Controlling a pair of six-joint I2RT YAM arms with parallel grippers.
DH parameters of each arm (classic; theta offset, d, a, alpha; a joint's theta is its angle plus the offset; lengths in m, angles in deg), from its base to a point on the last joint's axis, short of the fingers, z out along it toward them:
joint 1: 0 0.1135 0.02 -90
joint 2: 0 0 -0.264 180
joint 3: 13.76 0 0.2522 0
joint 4: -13.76 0 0.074 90
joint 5: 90 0 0 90
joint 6: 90 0.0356 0 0
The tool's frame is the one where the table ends.
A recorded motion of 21 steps. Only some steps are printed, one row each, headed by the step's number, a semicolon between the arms.
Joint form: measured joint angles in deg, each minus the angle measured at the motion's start. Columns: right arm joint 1, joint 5, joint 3, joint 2, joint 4, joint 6; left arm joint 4, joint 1, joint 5, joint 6, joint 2, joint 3.
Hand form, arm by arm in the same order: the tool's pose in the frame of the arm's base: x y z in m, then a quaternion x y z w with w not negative. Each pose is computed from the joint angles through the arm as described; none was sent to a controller.
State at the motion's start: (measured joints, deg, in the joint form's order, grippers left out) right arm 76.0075 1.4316 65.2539 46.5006 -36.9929 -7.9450; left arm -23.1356 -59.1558 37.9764 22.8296 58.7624 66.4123
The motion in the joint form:
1: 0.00 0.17 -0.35 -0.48 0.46 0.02; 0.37 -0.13 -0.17 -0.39 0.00 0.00
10: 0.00 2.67 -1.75 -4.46 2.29 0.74; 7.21 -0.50 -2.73 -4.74 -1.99 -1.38
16: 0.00 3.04 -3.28 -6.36 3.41 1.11; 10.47 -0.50 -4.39 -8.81 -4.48 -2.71
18: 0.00 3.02 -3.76 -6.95 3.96 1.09; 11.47 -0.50 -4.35 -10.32 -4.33 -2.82
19: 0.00 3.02 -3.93 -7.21 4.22 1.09; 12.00 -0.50 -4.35 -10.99 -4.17 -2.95
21: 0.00 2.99 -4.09 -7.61 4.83 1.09; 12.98 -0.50 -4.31 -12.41 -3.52 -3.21
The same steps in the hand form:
1: 0.0381 0.1487 0.4063 -0.53359 0.60565 0.32104 0.49537; 0.0918 -0.1973 0.4047 0.64039 0.43922 -0.42581 0.46440
10: 0.0355 0.1319 0.4107 -0.50357 0.60053 0.32742 0.52781; 0.0890 -0.1927 0.4151 0.60543 0.43350 -0.43569 0.50567
16: 0.0342 0.1259 0.4082 -0.49439 0.59757 0.33301 0.53628; 0.0847 -0.1836 0.4212 0.57601 0.43795 -0.44855 0.52461
18: 0.0338 0.1242 0.4077 -0.49204 0.59479 0.33567 0.53986; 0.0852 -0.1845 0.4219 0.56891 0.44107 -0.45623 0.52312
19: 0.0336 0.1234 0.4078 -0.49069 0.59340 0.33707 0.54175; 0.0857 -0.1855 0.4216 0.56587 0.44300 -0.45949 0.52193
21: 0.0332 0.1219 0.4088 -0.48751 0.58988 0.34062 0.54622; 0.0877 -0.1889 0.4198 0.56036 0.44938 -0.46617 0.51647

